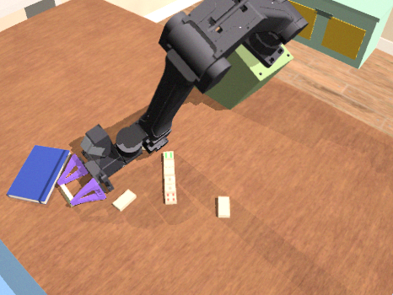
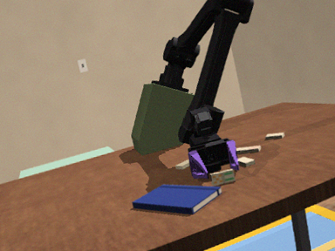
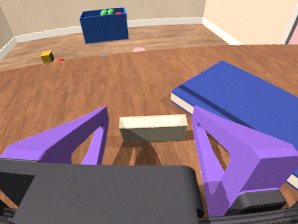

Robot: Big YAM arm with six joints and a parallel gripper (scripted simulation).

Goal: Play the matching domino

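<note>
My hand is 120 mm to the left of the book and 20 mm above it.
</note>
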